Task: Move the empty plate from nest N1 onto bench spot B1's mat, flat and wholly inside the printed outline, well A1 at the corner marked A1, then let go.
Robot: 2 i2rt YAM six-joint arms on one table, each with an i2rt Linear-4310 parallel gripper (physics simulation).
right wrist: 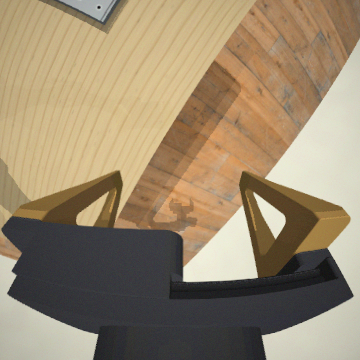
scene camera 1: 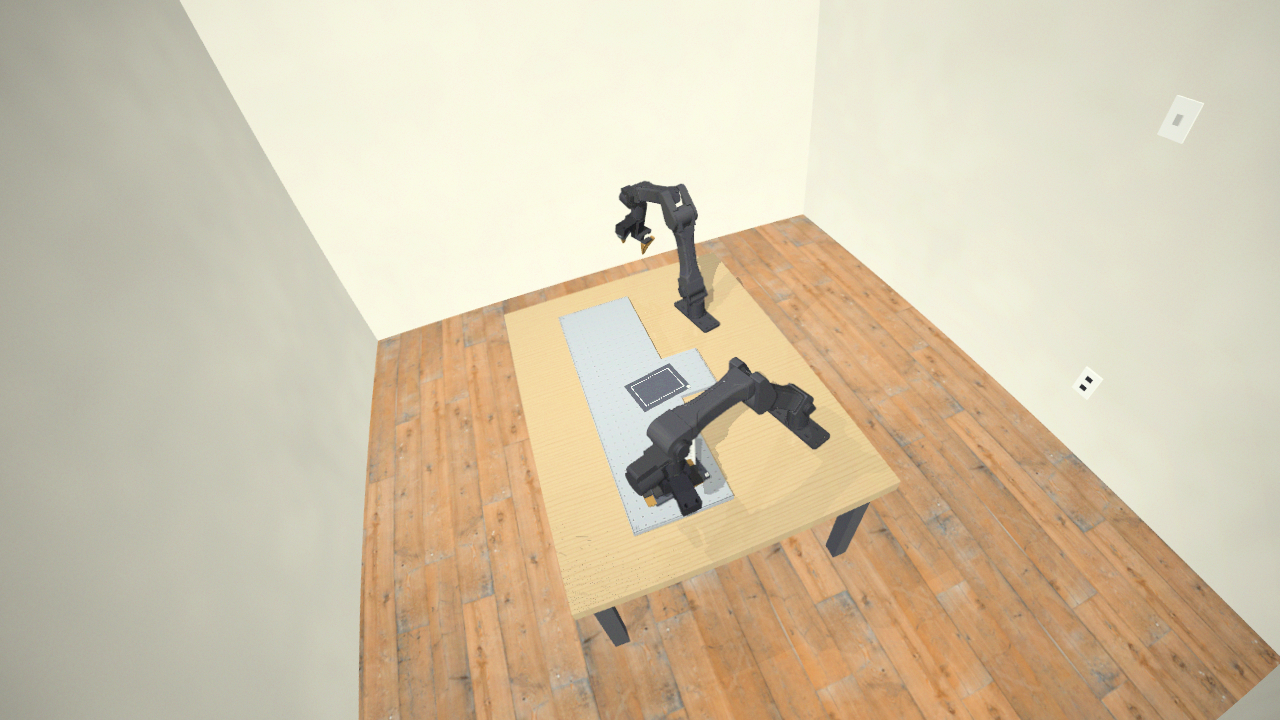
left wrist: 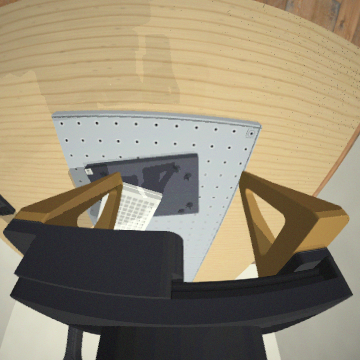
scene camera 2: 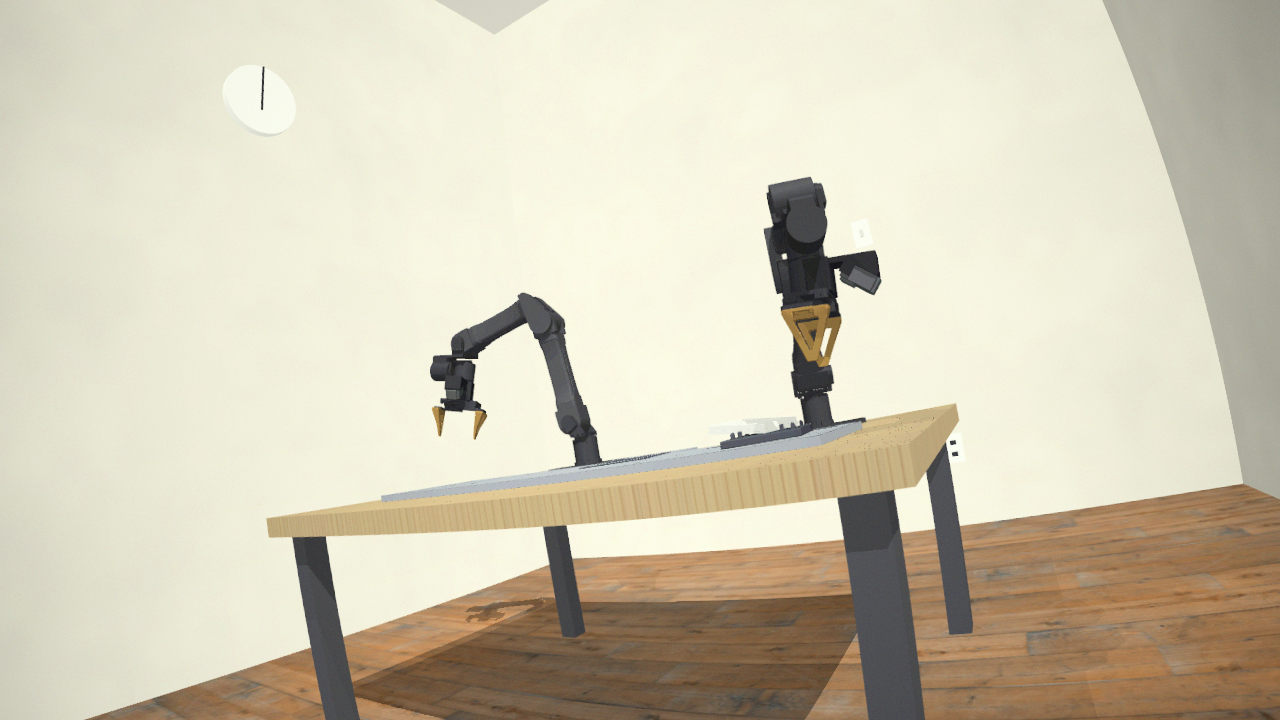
Labels:
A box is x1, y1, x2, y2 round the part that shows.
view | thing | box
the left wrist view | my left gripper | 2, 171, 351, 359
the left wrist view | white well plate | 96, 181, 161, 229

